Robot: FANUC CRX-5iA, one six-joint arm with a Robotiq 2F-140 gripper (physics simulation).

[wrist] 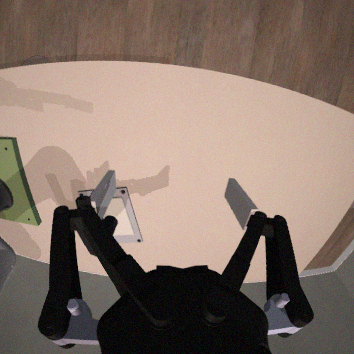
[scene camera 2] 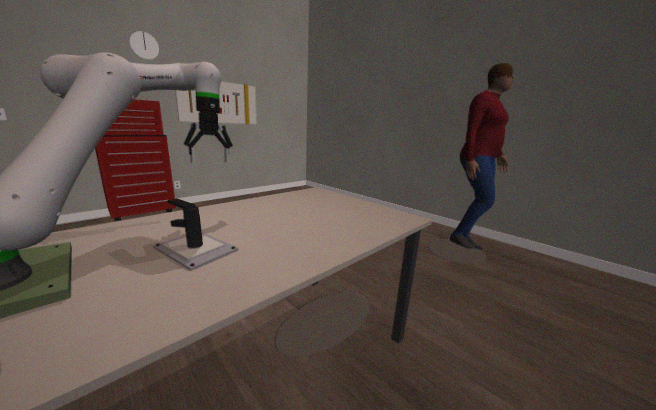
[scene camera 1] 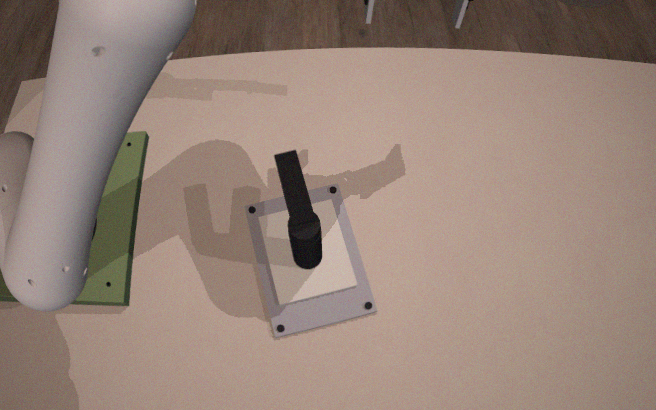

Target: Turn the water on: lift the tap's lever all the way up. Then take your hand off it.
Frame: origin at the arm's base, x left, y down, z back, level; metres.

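Seen in the pictures: gripper, fingertip midpoint: [wrist: 172, 183] [scene camera 2: 210, 162] [scene camera 1: 412, 20].
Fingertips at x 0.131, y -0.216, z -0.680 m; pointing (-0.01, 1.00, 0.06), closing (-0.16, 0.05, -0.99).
Observation:
Offsets run from my fingertips to a thing's top centre. "spot": to the spot under its first point. Level surfaces: height alone.
The tap is a black upright post {spot: dx -0.291, dy +0.152, dz +0.234 m} [scene camera 1: 307, 252] [scene camera 2: 193, 231] on a grey base plate {dx -0.267, dy +0.236, dz +0.232 m} [scene camera 1: 325, 310] [scene camera 2: 214, 254] [wrist: 131, 216] with a lighter panel. Its flat black lever {dx -0.209, dy +0.092, dz +0.235 m} [scene camera 1: 295, 190] [scene camera 2: 183, 204] runs out from the post's top and tilts slightly up toward its free end. A short spout {dx -0.197, dy +0.149, dz +0.236 m} [scene camera 2: 177, 223] sticks out below it on the same side. In the wrist view the tap is largely hidden behind the left finger. My gripper [scene camera 1: 415, 13] [scene camera 2: 208, 157] [wrist: 172, 183] is open and empty, pointing down, high above the table and well apart from the lever.
A green mounting plate [scene camera 1: 117, 255] [scene camera 2: 57, 272] [wrist: 21, 187] lies under the arm's base. The arm's thick link [scene camera 1: 95, 125] [scene camera 2: 65, 165] rises beside the tap. A red tool cabinet [scene camera 2: 137, 172] stands behind the table {dy +0.248 m} [scene camera 2: 310, 225]. A person [scene camera 2: 487, 130] in red stands beyond the table's far end.

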